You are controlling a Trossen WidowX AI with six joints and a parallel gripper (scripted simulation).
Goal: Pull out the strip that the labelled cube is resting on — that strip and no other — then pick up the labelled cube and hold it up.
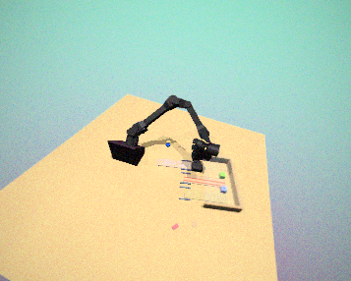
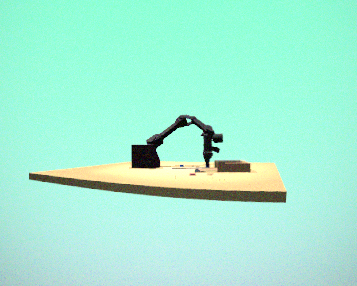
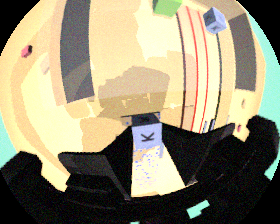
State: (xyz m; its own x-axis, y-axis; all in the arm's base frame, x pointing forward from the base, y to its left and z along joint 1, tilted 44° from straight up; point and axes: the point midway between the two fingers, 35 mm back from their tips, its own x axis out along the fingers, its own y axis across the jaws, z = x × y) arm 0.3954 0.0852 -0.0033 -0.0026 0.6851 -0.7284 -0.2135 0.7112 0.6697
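Now: the pale speckled strip 110 mm behind my gripper tip, 20 mm to the right of it and 10 mm below it.
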